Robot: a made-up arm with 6 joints. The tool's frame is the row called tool.
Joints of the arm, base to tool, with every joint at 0 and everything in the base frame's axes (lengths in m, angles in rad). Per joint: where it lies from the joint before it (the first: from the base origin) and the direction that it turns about. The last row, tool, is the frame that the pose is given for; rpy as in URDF.
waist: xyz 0 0 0.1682 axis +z
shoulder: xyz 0 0 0 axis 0.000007 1 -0.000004
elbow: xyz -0.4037 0 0.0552 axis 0.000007 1 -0.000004
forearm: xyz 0.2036 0 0.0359 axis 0.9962 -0.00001 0.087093
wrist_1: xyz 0 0 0 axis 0.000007 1 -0.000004
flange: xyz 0.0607 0 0.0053 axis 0.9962 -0.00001 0.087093
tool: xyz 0 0 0 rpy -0.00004 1.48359 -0.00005
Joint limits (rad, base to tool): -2.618..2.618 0..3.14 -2.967..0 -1.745..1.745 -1.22..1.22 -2.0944..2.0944
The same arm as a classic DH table. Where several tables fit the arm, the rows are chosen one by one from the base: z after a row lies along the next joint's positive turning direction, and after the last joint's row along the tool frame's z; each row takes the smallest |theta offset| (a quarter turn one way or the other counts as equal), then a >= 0, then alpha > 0; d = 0 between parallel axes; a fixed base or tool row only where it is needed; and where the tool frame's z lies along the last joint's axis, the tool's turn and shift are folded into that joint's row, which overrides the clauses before.
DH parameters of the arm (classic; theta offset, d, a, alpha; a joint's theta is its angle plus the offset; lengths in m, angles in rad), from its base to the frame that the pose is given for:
waist: 0.0000 0.1682 0.0000 -1.5708
shoulder: 0.1359 0.0000 -0.4075 0.0000
elbow: 1.3477 0.0000 -0.0180 1.5708
forearm: 0.0000 0.2060 0.0000 -1.5708
wrist_1: 0.0000 0.0000 0.0000 1.5708
flange: 0.0000 0.0609 0.0000 0.0000
Joint limits (rad, base to tool): -2.6180..2.6180 0.0000..3.1400 -2.9670..0.0000 -1.7450..1.7450 -1.2200..1.2200 -2.0944..2.0944

